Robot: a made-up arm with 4 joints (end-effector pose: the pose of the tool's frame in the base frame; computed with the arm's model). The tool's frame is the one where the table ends. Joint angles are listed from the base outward.
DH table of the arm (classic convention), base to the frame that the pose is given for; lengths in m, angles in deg. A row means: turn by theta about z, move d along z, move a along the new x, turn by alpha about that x. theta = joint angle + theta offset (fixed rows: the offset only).
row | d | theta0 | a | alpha
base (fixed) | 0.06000 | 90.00 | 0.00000 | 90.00
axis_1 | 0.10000 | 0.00 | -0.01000 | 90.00
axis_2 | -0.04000 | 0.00 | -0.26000 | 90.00
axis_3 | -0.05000 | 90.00 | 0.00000 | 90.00
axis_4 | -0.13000 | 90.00 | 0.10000 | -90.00
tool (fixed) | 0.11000 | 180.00 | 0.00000 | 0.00
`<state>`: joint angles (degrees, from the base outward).
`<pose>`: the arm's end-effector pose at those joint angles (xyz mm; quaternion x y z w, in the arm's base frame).
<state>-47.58 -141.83 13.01 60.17</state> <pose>244.1 374.2 -42.5 -0.5951 0.3845 0.6981 0.1035</pose>
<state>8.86 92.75 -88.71 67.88</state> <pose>-302.0 -90.4 -42.1 0.7405 -0.1316 -0.1708 0.6365</pose>
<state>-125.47 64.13 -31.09 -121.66</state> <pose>-163.9 -36.0 267.1 0.3972 0.7562 -0.4903 0.1732</pose>
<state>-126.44 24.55 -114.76 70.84</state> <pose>75.5 104.2 424.5 -0.1437 0.4142 0.0306 0.8982</pose>
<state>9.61 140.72 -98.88 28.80</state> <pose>-154.2 291.2 -3.0 0.4309 -0.5921 -0.5813 0.3548</pose>
